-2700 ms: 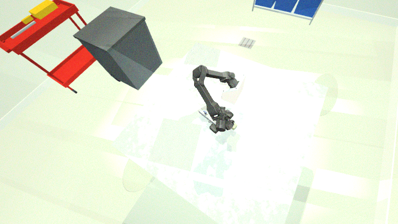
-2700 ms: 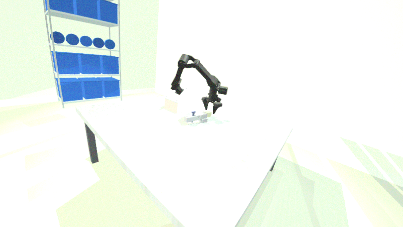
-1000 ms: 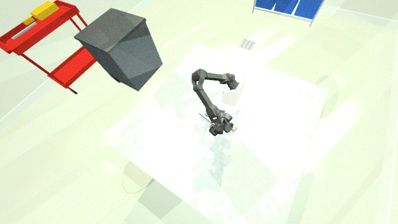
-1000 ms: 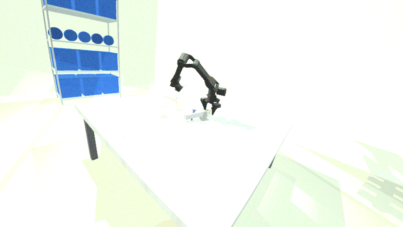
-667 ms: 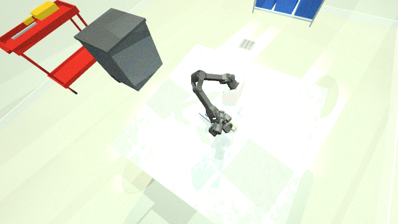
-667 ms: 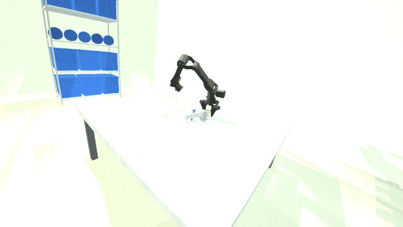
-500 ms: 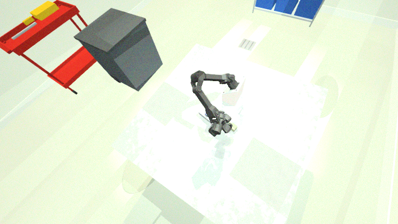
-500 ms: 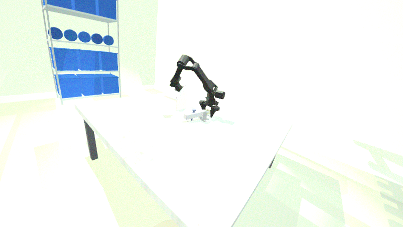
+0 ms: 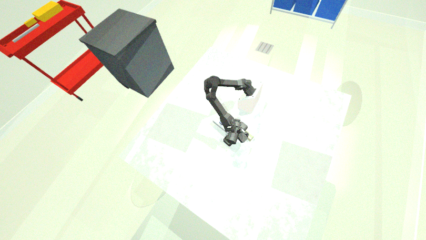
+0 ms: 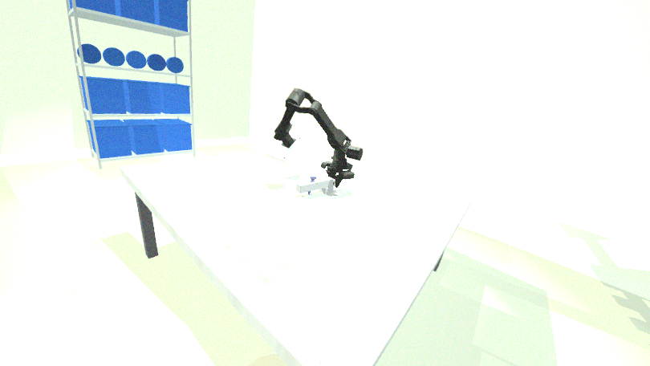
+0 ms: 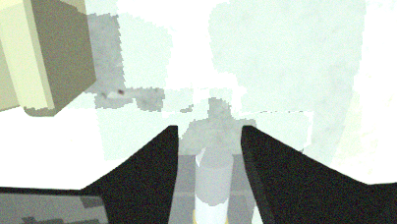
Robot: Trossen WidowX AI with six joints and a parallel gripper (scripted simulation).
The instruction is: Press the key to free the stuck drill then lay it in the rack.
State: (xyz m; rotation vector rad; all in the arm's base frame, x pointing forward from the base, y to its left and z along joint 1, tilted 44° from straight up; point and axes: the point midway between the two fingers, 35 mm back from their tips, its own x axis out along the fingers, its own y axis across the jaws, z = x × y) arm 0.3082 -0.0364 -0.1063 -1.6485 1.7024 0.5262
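Now: the drill 10 mm behind my gripper tip, 50 mm to the right of it and 30 mm above it. The rest, counted from my gripper tip: small blue key (30 mm behind, 130 mm to the right, 30 mm above); pale holder block (20 mm behind, 110 mm to the right, 20 mm above); olive block (60 mm behind, 70 mm to the left).
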